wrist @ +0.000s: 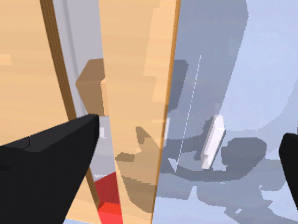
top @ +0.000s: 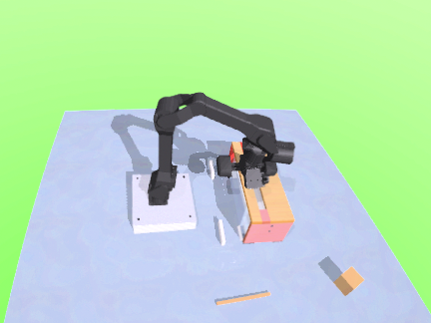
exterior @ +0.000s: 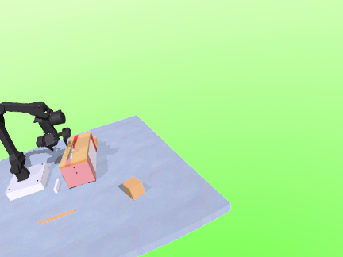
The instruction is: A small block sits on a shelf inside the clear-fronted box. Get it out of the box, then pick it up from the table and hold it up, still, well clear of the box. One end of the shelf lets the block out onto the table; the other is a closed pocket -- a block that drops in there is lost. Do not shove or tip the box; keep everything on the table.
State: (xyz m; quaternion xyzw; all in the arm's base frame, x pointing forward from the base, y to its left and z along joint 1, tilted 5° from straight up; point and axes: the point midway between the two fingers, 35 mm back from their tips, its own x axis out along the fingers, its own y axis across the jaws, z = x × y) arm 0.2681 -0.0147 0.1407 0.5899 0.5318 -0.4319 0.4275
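My gripper tip is 50 mm short of the box, 20 mm to the right of it and 90 mm above it. The rest, counted from my gripper tip: thin orange stick: 50 mm behind, 350 mm to the right, 150 mm below; orange block: 60 mm ahead, 30 mm to the left, 70 mm below.
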